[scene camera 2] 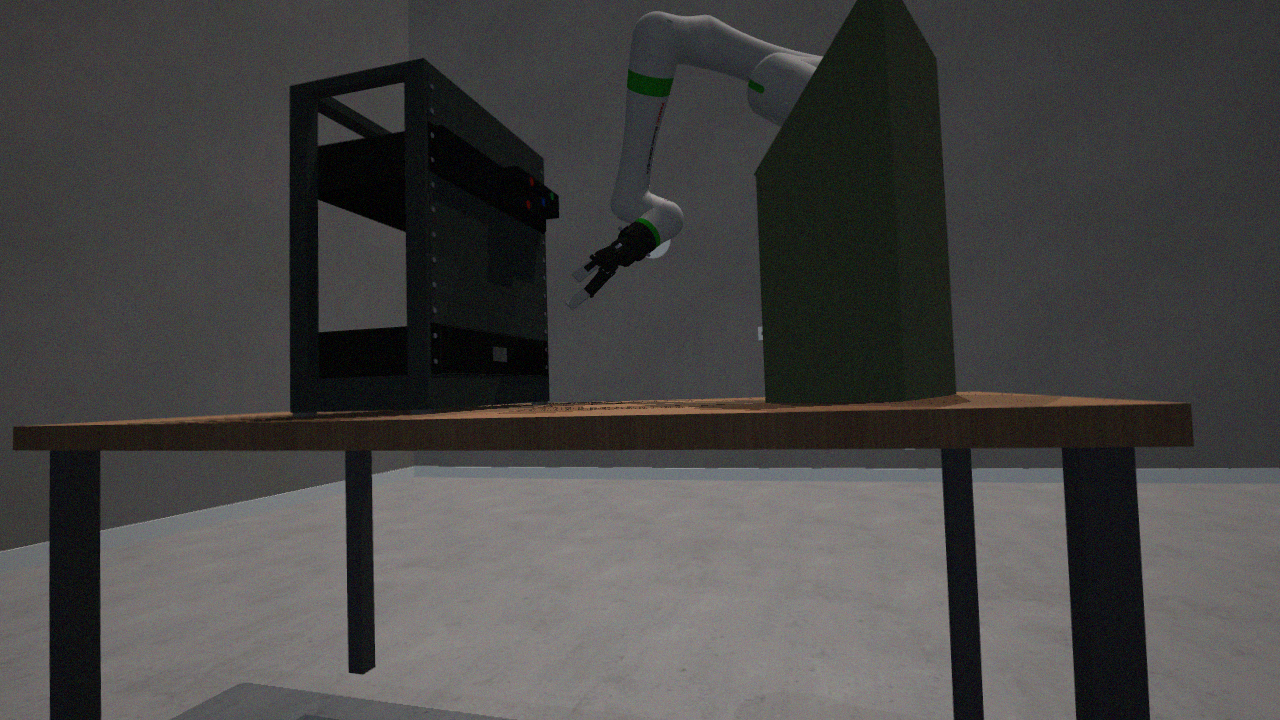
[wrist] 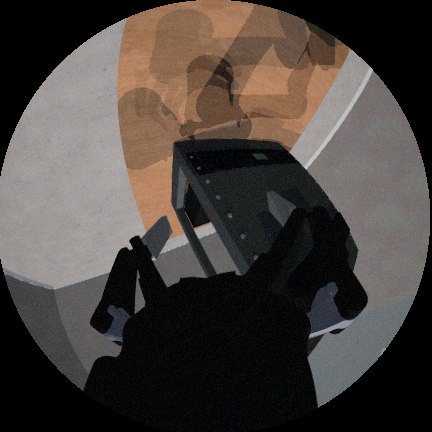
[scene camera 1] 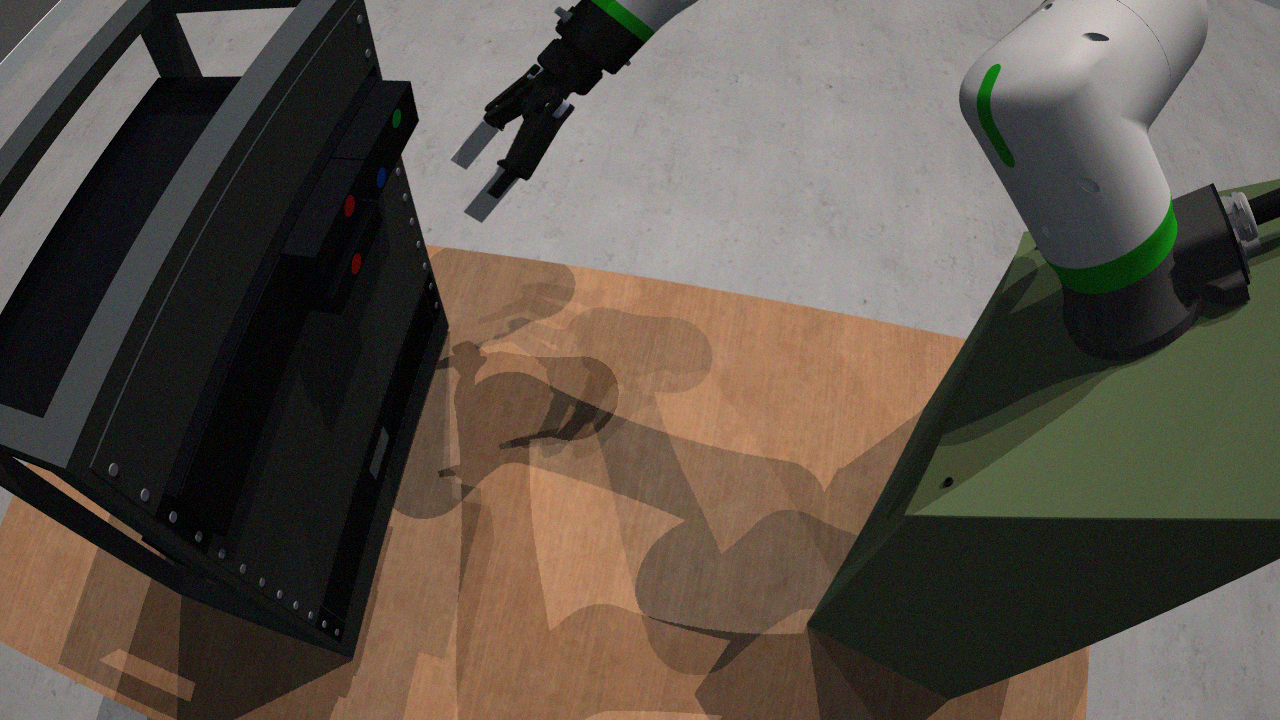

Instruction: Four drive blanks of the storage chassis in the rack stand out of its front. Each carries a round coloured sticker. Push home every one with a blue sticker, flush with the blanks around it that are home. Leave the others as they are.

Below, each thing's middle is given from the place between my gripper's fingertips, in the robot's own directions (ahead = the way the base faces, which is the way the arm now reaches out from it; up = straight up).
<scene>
I see my gripper 220 mm below the green-stickered blank (scene camera 1: pixel 368 137), 120 mm to the right of it and 70 mm short of it.
</scene>
